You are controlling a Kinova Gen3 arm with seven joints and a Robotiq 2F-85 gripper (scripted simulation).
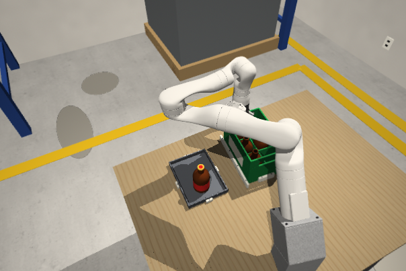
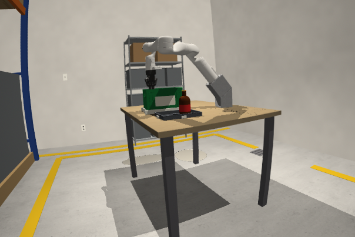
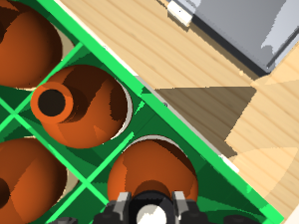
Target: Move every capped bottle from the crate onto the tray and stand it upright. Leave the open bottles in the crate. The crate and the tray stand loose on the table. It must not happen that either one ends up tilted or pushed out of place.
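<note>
Right now my hand is 90 mm above the green crate, 80 mm past it and 50 mm to the left of it. The rest, counted from my hand: grey tray 240 mm to the left, 160 mm below, 130 mm behind; then brown bottle 240 mm to the left, 180 mm behind, 90 mm below.
</note>
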